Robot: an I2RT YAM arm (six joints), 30 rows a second.
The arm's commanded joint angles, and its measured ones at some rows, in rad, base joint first. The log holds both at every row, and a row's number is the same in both.
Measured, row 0: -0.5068, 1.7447, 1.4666, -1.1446, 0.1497, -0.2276
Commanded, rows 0 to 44: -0.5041, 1.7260, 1.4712, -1.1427, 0.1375, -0.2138; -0.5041, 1.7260, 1.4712, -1.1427, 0.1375, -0.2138; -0.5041, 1.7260, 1.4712, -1.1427, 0.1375, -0.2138; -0.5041, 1.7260, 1.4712, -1.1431, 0.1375, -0.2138; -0.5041, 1.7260, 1.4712, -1.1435, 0.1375, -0.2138; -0.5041, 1.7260, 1.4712, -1.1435, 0.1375, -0.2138; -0.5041, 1.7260, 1.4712, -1.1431, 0.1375, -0.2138; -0.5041, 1.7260, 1.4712, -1.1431, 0.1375, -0.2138; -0.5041, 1.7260, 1.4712, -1.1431, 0.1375, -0.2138; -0.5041, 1.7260, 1.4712, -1.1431, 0.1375, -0.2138; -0.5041, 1.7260, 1.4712, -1.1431, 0.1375, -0.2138; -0.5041, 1.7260, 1.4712, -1.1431, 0.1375, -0.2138; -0.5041, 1.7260, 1.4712, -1.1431, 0.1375, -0.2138; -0.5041, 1.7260, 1.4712, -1.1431, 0.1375, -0.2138; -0.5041, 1.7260, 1.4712, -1.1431, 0.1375, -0.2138; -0.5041, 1.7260, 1.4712, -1.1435, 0.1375, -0.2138; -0.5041, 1.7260, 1.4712, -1.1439, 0.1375, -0.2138; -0.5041, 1.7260, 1.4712, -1.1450, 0.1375, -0.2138; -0.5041, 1.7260, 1.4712, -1.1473, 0.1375, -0.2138; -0.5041, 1.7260, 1.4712, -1.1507, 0.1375, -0.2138; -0.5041, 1.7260, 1.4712, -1.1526, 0.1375, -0.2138; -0.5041, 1.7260, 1.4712, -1.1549, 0.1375, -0.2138; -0.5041, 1.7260, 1.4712, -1.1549, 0.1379, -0.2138; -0.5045, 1.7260, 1.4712, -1.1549, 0.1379, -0.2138; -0.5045, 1.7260, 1.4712, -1.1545, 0.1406, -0.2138; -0.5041, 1.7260, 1.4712, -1.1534, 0.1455, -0.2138; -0.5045, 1.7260, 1.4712, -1.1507, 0.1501, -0.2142; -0.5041, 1.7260, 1.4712, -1.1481, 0.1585, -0.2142; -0.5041, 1.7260, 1.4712, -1.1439, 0.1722, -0.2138; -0.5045, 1.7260, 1.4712, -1.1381, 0.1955, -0.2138; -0.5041, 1.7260, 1.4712, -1.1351, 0.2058, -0.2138; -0.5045, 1.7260, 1.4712, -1.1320, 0.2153, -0.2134; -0.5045, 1.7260, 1.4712, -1.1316, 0.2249, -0.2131; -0.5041, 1.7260, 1.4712, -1.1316, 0.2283, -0.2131; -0.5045, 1.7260, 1.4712, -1.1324, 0.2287, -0.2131; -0.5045, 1.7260, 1.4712, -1.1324, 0.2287, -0.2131; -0.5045, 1.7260, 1.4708, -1.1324, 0.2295, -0.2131; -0.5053, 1.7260, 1.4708, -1.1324, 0.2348, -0.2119; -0.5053, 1.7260, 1.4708, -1.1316, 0.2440, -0.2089; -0.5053, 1.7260, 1.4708, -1.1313, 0.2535, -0.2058; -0.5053, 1.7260, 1.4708, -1.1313, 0.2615, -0.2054; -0.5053, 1.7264, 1.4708, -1.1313, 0.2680, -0.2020; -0.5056, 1.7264, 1.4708, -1.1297, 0.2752, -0.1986; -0.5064, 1.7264, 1.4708, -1.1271, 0.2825, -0.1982; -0.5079, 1.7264, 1.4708, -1.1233, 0.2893, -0.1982
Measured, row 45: -0.5068, 1.7447, 1.4666, -1.1244, 0.2543, -0.2195
